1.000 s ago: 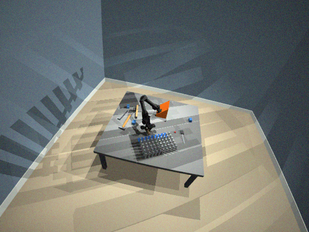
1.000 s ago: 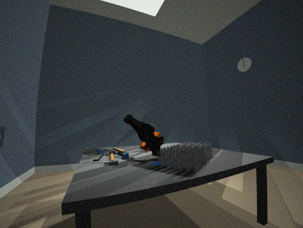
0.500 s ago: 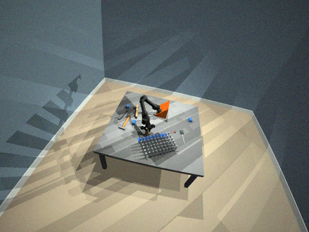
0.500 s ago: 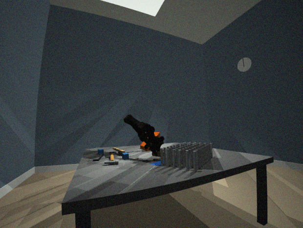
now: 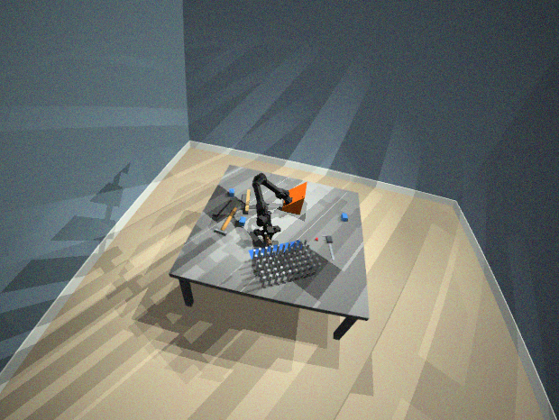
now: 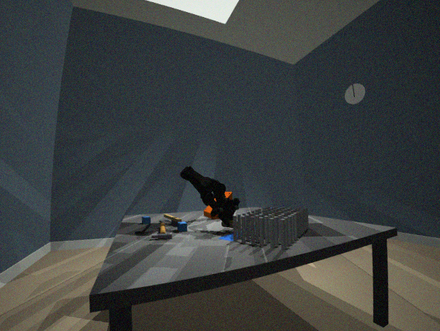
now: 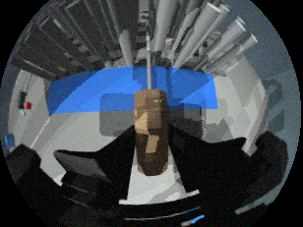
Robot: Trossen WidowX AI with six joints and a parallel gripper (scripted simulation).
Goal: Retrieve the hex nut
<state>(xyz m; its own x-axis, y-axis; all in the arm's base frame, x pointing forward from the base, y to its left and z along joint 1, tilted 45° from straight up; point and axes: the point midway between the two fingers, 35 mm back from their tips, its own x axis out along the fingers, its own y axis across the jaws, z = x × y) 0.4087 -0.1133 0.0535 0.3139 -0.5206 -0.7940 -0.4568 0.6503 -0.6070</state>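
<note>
The blue taped strip lies 7 cm to the left of my gripper tip, 3 cm below it and 3 cm ahead of it. Also, from my gripper tip: hook tool 9 cm ahead, 5 cm to the left; red thing 36 cm to the left, 13 cm behind, 2 cm below.
</note>
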